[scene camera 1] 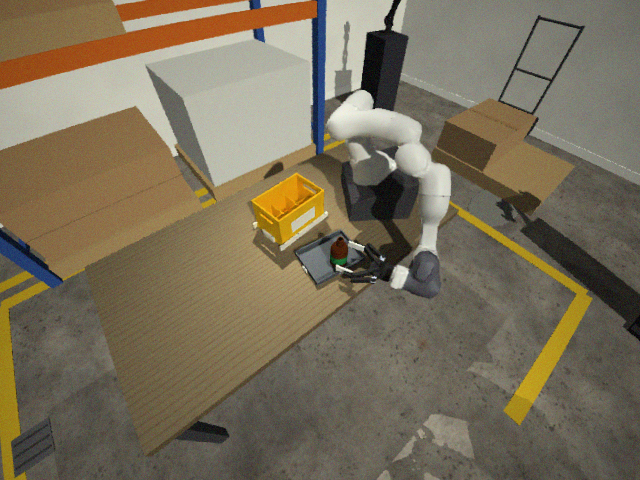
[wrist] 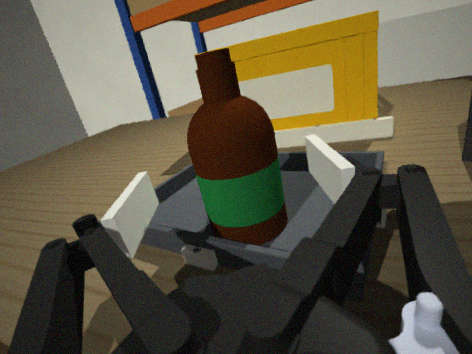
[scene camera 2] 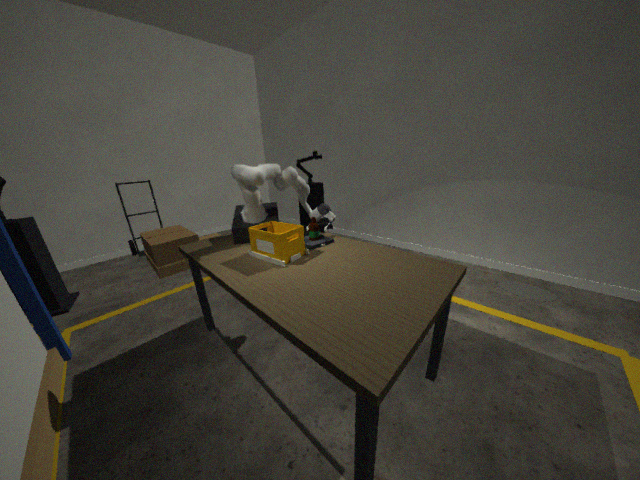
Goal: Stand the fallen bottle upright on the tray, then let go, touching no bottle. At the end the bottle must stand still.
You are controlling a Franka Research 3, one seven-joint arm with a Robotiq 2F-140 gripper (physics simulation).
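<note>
A brown bottle with a green band [scene camera 1: 339, 253] [scene camera 2: 313, 230] [wrist: 242, 197] stands upright on the grey tray [scene camera 1: 316, 263] [wrist: 175, 200]. It looks tilted in the wrist view, where the camera itself is tilted. My gripper [scene camera 1: 348, 257] [wrist: 228, 171] is open wide, with nothing held. Its two pale fingertips are on either side of the bottle, with a visible gap on each side in the wrist view. The palm is back from the bottle, on the side of the near table edge. The bottle's foot shows above the near tray rim in the wrist view.
A yellow crate [scene camera 1: 281, 229] [scene camera 2: 284, 249] [wrist: 357, 75] with dividers stands on a white base beyond the tray. The wooden table [scene camera 1: 206, 310] [scene camera 2: 361, 299] has its long edge under the arm. A blue and orange rack [scene camera 1: 318, 77] stands behind the table.
</note>
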